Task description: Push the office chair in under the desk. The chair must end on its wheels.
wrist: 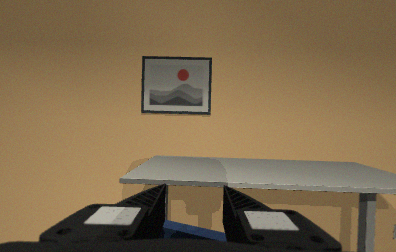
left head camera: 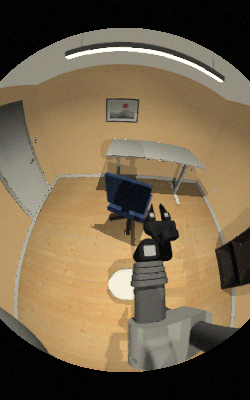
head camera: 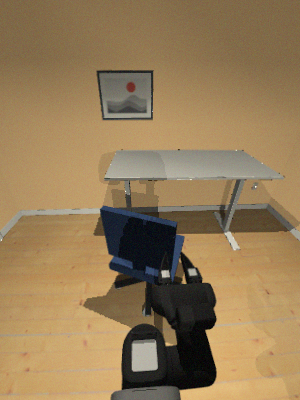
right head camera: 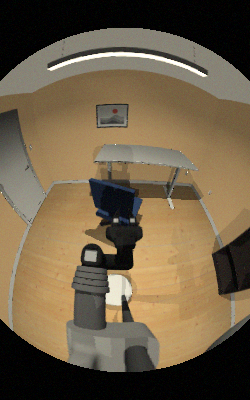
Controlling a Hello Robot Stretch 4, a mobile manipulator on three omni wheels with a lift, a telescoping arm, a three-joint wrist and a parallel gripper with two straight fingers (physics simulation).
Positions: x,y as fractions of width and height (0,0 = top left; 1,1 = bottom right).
Labels:
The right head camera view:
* blue office chair: 0.43,0.49
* grey desk: 0.53,0.38
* framed picture: 0.45,0.29

